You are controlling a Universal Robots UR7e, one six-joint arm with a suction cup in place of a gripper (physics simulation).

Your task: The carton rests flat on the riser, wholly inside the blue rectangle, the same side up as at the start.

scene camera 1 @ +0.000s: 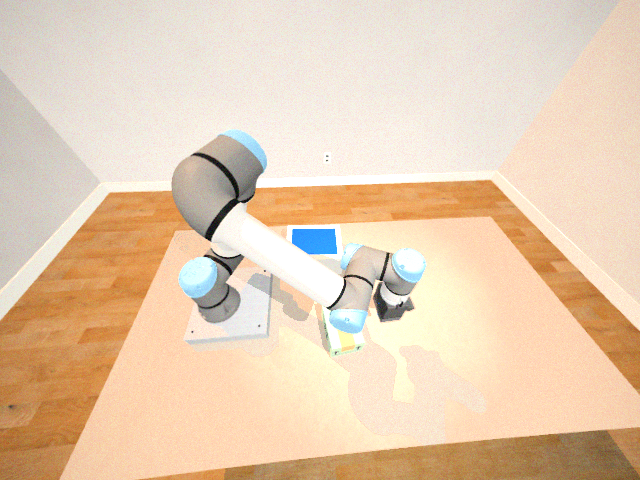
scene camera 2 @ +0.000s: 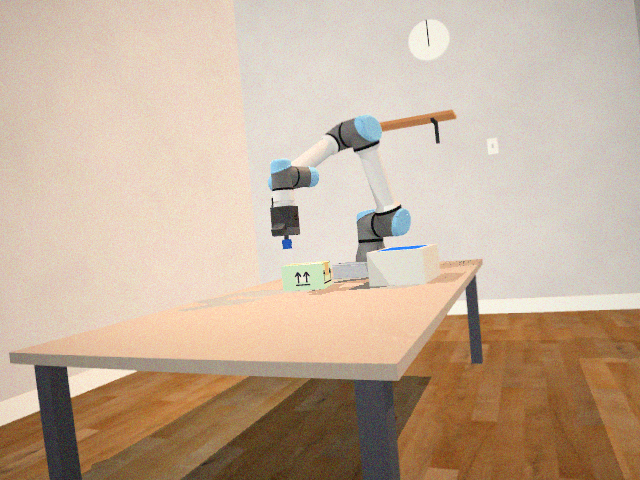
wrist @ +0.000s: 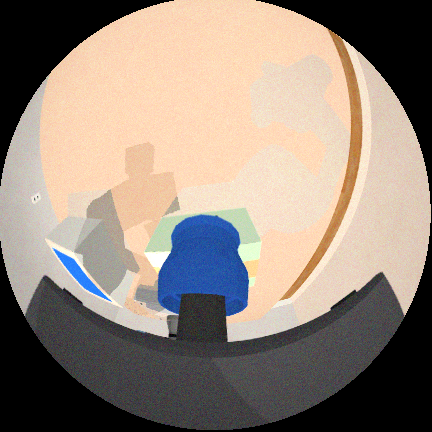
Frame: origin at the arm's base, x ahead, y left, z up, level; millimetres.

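Seen in the pictures: hand at its tool point: point(scene camera 2: 287, 248) point(wrist: 204, 244); arm's base at its link origin: point(scene camera 1: 220, 303).
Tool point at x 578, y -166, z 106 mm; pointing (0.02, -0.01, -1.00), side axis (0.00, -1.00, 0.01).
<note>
Offsets run from my tool point to a thing's top centre. Level surfaces: height alone.
The pale green carton {14 mm left, 128 mm back, 66 mm down} point(scene camera 1: 345, 342) point(scene camera 2: 302, 277) point(wrist: 161, 236) rests flat on the table, apart from the riser. In scene view 2 the two arrows on its side point up. The arm hides part of it in scene view 1. The white riser {382 mm left, 183 mm back, 40 mm down} point(scene camera 1: 324, 264) point(scene camera 2: 398, 270) point(wrist: 102, 257) bears a blue rectangle {382 mm left, 183 mm back, 40 mm down} point(scene camera 1: 314, 241) point(scene camera 2: 405, 248) point(wrist: 81, 274) on top, with no carton on it. My gripper, a blue suction cup point(scene camera 2: 286, 243) point(wrist: 205, 265), is open and holds nothing. It hangs above the carton's level with a visible gap. The dark tool body hides the cup in scene view 1.
The arm's grey base plate point(scene camera 1: 248, 315) point(scene camera 2: 349, 270) stands on the table {161 mm down} point(scene camera 1: 217, 408) point(scene camera 2: 248, 330), left of the carton in scene view 1. The riser stands behind the carton there. The arm's forearm point(scene camera 1: 289, 266) spans across between base and carton in that view.
</note>
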